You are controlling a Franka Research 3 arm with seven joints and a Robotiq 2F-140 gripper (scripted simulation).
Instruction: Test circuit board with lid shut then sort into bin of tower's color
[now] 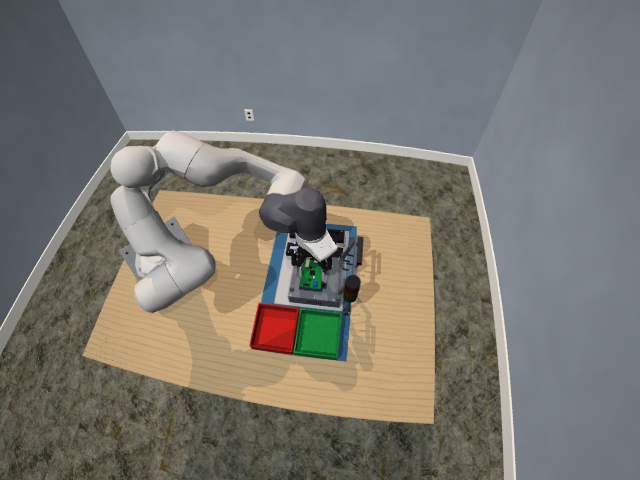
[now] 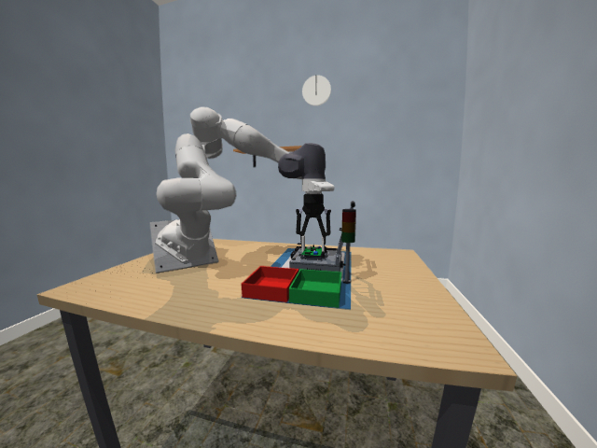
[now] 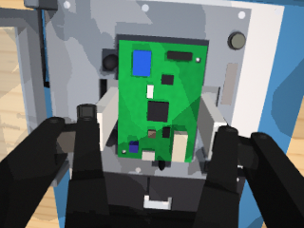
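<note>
Right now my hand is 20 mm above the green circuit board. Round my hand: tester plate: 30 mm below, 10 mm ahead; then clear lid: 120 mm ahead, 80 mm above, 30 mm to the right; then green bin: 210 mm to the right, 90 mm below, 10 mm behind.
</note>
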